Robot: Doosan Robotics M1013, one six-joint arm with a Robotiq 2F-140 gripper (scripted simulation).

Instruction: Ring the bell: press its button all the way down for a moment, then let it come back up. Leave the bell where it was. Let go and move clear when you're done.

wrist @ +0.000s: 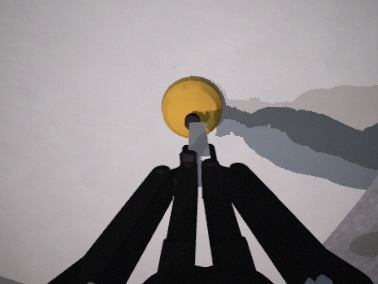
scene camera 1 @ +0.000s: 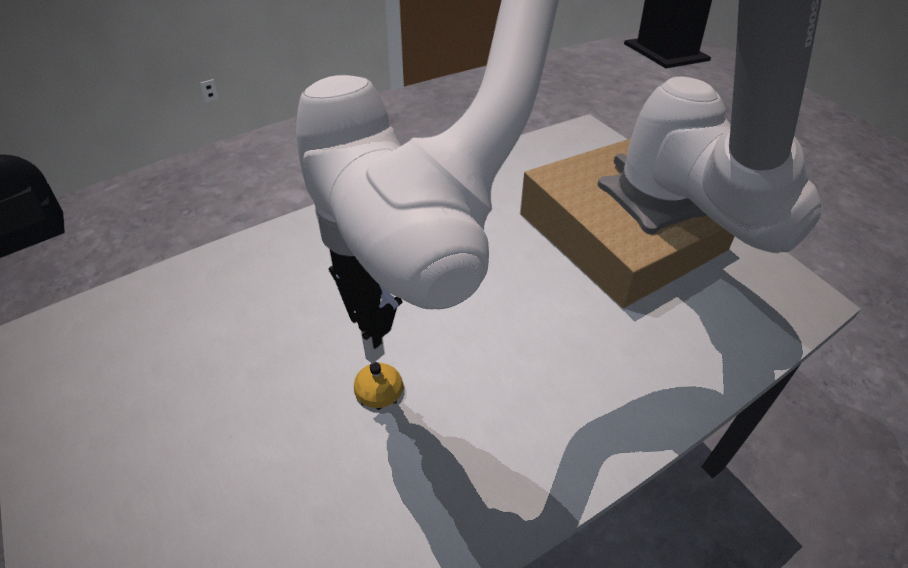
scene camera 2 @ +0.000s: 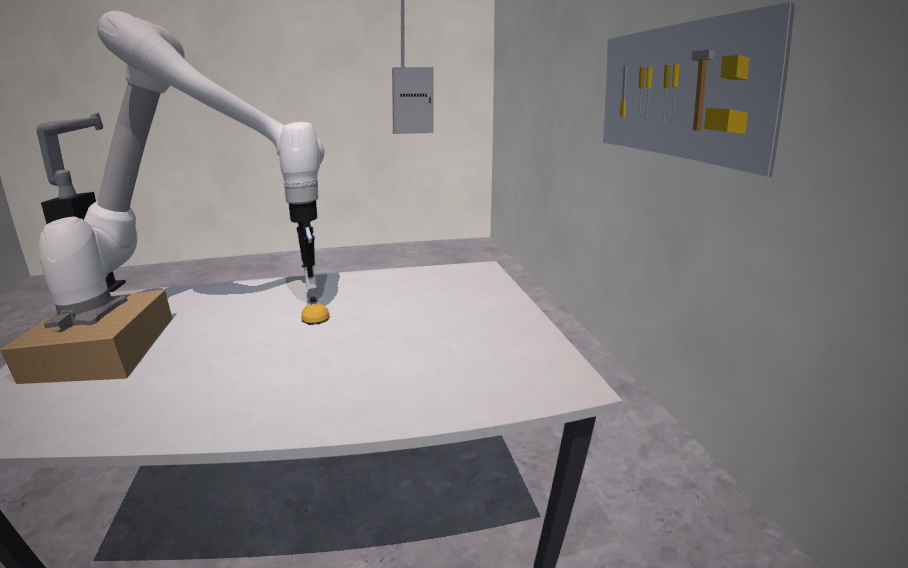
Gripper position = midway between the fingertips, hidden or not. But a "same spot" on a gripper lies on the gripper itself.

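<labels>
My gripper is visible in scene camera 1 (375, 356), in scene camera 2 and in the wrist view. On my gripper, (scene camera 2: 308, 259) and (wrist: 138, 187) are the same spot.
</labels>
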